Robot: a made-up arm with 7 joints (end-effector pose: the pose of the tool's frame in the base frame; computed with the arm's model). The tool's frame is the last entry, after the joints.
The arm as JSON. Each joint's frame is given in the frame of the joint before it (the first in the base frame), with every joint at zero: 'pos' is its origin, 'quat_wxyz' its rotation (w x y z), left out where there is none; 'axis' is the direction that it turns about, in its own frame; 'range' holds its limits. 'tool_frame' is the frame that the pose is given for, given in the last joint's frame.
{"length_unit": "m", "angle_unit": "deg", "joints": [
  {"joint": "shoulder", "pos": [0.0, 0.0, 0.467], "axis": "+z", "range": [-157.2, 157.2]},
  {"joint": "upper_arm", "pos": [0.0, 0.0, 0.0], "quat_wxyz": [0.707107, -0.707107, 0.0, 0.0], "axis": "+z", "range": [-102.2, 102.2]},
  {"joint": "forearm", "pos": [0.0, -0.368, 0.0], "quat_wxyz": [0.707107, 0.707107, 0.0, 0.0], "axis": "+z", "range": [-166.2, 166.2]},
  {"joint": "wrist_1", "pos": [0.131, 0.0, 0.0], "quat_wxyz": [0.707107, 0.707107, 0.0, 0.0], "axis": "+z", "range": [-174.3, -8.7]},
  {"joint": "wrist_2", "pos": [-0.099, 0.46, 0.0], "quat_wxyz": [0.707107, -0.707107, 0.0, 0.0], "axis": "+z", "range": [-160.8, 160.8]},
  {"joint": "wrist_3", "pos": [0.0, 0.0, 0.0], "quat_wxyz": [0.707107, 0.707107, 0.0, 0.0], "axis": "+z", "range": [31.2, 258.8]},
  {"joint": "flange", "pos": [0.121, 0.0, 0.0], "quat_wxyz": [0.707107, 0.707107, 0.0, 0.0], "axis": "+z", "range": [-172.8, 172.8]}
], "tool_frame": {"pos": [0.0, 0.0, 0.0]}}
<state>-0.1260 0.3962 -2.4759 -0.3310 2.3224 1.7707 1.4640</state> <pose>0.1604 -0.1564 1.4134 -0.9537 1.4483 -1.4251</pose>
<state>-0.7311 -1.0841 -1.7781 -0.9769 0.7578 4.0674 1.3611</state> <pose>-0.7206 0.2038 0.6867 -1.9576 0.7153 1.7439</pose>
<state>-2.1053 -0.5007 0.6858 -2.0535 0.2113 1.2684 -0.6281</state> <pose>0.1791 -0.5423 0.8518 -2.5543 1.2195 0.3866</pose>
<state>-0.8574 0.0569 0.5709 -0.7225 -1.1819 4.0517 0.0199</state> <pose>0.3116 -0.0432 1.1802 0.0241 0.9889 1.8966</pose>
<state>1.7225 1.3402 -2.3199 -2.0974 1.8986 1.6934 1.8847</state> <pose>0.4758 0.1188 0.9638 -0.8139 1.8640 0.1400</pose>
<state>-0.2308 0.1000 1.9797 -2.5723 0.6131 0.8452 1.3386</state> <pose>-0.1327 0.4419 0.4120 1.3496 0.2756 -0.7715</pose>
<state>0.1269 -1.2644 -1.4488 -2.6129 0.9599 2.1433 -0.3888</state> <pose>0.1166 -0.5243 0.4634 -0.9012 0.7608 -0.8711</pose>
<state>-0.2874 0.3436 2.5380 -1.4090 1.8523 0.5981 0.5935</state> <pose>-0.2529 0.3662 1.2050 -0.1637 2.3116 -2.0750</pose>
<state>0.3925 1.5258 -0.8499 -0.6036 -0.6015 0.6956 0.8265</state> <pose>0.9030 -0.0033 0.2681 0.9850 -0.9150 -0.3074</pose>
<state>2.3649 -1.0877 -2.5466 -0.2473 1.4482 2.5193 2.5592</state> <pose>0.6382 -0.6201 0.7287 0.6411 0.9738 1.0459</pose>
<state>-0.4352 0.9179 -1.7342 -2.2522 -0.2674 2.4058 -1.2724</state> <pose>-0.2033 -0.6368 0.6388 2.4893 -0.8245 -1.6577</pose>
